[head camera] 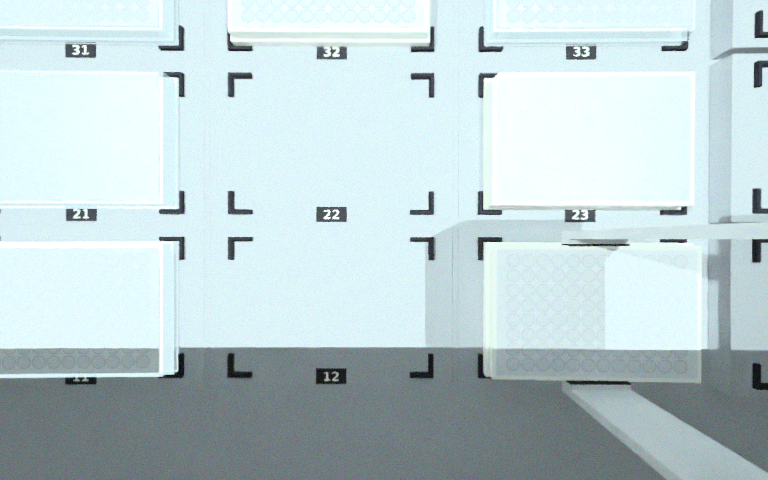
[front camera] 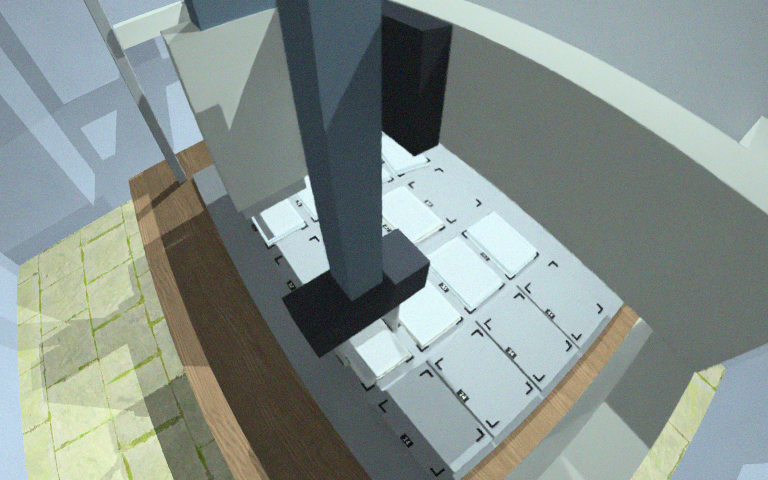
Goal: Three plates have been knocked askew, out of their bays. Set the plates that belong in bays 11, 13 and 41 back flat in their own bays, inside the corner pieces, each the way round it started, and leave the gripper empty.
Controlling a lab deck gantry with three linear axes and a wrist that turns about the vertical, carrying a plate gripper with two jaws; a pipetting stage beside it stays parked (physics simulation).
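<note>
The plate of bay 13 lies level and square at its bay, with corner pieces close around it; whether it rests fully on the deck cannot be told. My gripper is shut on it, one jaw against each long side. The plate of bay 11 lies flat and straight in its bay, partly in shadow; its left part is cut off in the head view. The plate of bay 41 appears to lie flat at its corner pieces at the back of the front view, partly hidden by the gantry column.
Plates stand in bays 21, 23, 32 and 33. Another plate lies behind bay 33. The dark parked pipetting stage hangs over the back.
</note>
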